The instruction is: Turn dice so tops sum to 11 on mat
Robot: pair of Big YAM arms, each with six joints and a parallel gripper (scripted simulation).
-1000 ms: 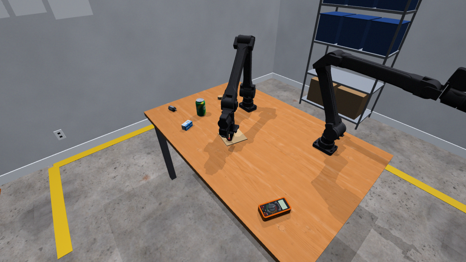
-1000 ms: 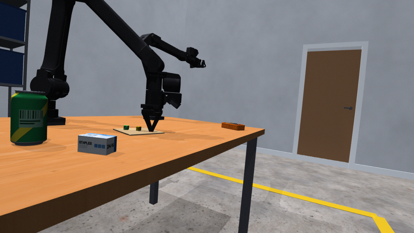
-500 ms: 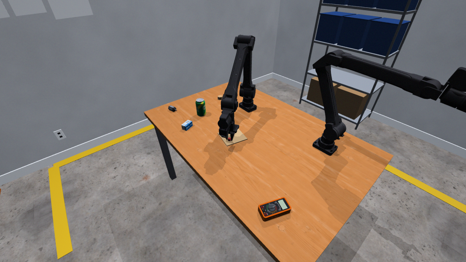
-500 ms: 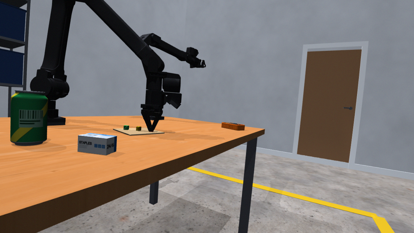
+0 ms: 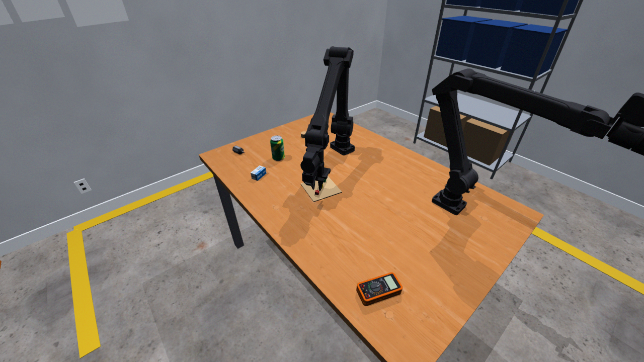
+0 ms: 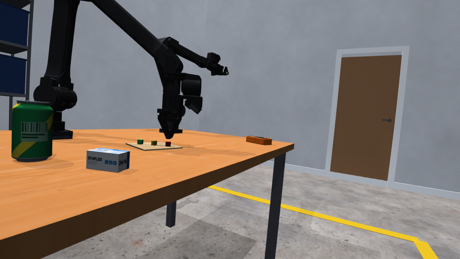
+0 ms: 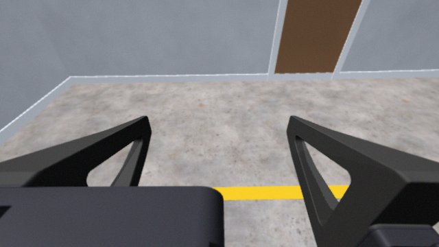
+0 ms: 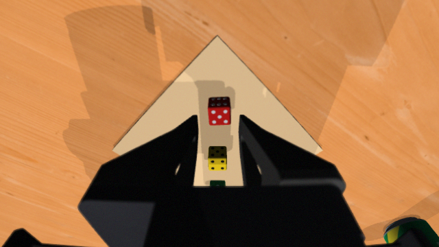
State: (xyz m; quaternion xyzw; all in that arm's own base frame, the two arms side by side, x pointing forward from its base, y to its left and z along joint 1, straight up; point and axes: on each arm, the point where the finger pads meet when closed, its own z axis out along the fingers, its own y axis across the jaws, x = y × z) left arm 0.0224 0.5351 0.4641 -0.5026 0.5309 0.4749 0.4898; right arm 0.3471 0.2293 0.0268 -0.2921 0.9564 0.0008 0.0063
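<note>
The red die lies 30 mm below my right hand. The rest, counted from my right hand: yellow die 40 mm behind, 20 mm to the right, 30 mm below; tan mat 40 mm behind, 20 mm to the right, 40 mm below; green die 90 mm behind, 50 mm to the right, 30 mm below.
</note>
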